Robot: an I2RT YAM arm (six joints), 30 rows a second.
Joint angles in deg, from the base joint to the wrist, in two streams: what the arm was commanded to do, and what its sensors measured. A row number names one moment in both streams.
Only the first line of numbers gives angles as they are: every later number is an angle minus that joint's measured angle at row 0.
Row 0, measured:
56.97, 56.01, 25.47, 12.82, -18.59, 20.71
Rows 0 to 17, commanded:
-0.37, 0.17, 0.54, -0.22, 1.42, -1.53
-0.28, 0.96, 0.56, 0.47, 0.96, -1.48
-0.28, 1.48, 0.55, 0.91, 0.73, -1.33
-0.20, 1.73, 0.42, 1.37, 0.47, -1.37
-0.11, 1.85, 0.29, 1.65, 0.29, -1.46
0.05, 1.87, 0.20, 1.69, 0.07, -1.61
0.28, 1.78, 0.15, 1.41, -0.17, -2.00
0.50, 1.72, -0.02, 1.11, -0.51, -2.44
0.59, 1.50, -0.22, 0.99, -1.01, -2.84
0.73, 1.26, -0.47, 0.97, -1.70, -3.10
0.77, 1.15, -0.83, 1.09, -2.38, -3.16
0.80, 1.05, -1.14, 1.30, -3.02, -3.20
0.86, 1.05, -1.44, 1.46, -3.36, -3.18
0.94, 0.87, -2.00, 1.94, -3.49, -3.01
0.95, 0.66, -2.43, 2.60, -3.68, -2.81
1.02, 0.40, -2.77, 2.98, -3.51, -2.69
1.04, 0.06, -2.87, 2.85, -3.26, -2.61
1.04, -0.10, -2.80, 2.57, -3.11, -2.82
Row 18, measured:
0.77, 1.46, -2.51, 0.28, -2.43, -2.10
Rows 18 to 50, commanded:
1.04, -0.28, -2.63, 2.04, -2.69, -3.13
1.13, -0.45, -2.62, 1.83, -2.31, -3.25
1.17, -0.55, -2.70, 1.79, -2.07, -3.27
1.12, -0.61, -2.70, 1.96, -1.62, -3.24
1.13, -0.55, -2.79, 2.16, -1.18, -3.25
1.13, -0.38, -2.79, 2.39, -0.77, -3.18
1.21, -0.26, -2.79, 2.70, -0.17, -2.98
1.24, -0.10, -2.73, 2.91, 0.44, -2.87
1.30, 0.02, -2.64, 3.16, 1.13, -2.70
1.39, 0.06, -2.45, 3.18, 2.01, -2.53
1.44, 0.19, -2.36, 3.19, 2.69, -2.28
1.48, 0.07, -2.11, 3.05, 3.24, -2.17
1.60, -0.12, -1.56, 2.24, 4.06, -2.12
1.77, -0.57, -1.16, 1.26, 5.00, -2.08
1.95, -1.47, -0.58, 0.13, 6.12, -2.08
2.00, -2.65, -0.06, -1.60, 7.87, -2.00
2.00, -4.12, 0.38, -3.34, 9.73, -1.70
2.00, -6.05, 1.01, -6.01, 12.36, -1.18
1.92, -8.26, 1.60, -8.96, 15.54, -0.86
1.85, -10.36, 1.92, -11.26, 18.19, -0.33
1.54, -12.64, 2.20, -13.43, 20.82, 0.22
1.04, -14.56, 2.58, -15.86, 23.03, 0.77
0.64, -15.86, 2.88, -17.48, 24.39, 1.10
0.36, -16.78, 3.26, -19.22, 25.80, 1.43
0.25, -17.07, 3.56, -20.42, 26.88, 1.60
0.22, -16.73, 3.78, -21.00, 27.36, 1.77
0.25, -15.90, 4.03, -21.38, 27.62, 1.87
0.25, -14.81, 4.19, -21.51, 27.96, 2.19
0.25, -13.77, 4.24, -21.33, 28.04, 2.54
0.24, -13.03, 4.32, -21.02, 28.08, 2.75
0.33, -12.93, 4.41, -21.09, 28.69, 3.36
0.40, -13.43, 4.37, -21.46, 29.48, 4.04
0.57, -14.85, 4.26, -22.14, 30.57, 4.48
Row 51, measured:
1.16, -12.09, 2.50, -20.02, 21.86, 1.94
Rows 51 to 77, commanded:
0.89, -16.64, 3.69, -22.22, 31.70, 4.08
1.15, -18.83, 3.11, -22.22, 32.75, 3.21
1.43, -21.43, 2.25, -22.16, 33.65, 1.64
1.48, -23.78, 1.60, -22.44, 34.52, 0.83
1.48, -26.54, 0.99, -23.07, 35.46, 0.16
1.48, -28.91, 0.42, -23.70, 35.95, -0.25
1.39, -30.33, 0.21, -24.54, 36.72, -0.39
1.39, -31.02, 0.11, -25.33, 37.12, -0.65
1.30, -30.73, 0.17, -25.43, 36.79, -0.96
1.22, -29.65, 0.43, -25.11, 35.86, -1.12
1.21, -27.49, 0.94, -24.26, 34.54, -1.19
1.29, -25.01, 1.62, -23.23, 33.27, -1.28
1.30, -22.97, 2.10, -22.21, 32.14, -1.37
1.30, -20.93, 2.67, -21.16, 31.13, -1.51
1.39, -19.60, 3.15, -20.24, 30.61, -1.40
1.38, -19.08, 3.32, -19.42, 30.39, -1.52
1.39, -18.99, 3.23, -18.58, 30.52, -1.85
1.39, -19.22, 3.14, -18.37, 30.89, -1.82
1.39, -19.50, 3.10, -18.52, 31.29, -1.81
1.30, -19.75, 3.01, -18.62, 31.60, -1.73
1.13, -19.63, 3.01, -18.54, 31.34, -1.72
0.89, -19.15, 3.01, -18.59, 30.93, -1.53
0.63, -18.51, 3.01, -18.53, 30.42, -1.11
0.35, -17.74, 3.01, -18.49, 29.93, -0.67
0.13, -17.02, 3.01, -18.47, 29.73, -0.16
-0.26, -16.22, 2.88, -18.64, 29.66, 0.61
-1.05, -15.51, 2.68, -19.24, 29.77, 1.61
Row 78, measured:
0.28, -16.66, 1.01, -20.74, 28.66, -0.72
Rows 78 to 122, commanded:
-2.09, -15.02, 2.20, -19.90, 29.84, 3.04
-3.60, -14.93, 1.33, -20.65, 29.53, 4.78
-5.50, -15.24, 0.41, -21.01, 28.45, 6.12
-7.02, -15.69, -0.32, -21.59, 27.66, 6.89
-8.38, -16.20, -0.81, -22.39, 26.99, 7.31
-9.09, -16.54, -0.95, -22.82, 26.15, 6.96
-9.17, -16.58, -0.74, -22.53, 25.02, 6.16
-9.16, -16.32, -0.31, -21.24, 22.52, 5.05
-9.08, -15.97, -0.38, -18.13, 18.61, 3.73
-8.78, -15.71, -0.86, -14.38, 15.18, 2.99
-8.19, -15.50, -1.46, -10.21, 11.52, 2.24
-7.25, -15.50, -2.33, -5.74, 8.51, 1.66
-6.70, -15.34, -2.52, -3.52, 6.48, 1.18
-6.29, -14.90, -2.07, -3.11, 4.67, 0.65
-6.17, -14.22, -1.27, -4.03, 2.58, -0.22
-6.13, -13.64, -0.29, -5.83, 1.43, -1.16
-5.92, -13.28, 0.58, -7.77, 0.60, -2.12
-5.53, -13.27, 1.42, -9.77, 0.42, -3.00
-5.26, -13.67, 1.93, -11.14, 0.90, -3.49
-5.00, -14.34, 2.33, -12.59, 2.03, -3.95
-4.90, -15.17, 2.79, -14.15, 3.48, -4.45
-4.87, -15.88, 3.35, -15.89, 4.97, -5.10
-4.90, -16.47, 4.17, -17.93, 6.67, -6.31
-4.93, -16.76, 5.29, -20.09, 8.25, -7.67
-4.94, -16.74, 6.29, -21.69, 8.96, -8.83
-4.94, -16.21, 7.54, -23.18, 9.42, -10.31
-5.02, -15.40, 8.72, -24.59, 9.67, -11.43
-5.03, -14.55, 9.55, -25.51, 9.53, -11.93
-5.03, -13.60, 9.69, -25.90, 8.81, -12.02
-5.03, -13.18, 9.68, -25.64, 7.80, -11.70
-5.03, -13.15, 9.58, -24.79, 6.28, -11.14
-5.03, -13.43, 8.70, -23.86, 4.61, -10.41
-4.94, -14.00, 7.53, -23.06, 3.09, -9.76
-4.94, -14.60, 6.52, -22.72, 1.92, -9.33
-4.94, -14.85, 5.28, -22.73, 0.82, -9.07
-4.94, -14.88, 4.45, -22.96, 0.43, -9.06
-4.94, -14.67, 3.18, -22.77, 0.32, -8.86
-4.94, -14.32, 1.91, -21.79, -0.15, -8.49
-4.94, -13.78, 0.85, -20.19, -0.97, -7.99
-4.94, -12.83, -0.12, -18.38, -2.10, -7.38
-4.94, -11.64, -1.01, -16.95, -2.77, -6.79
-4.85, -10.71, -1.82, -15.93, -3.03, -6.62
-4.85, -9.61, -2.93, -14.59, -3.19, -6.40
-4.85, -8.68, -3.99, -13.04, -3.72, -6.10
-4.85, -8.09, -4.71, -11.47, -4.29, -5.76
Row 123, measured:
-5.01, -9.20, -3.03, -17.11, -1.53, -6.56
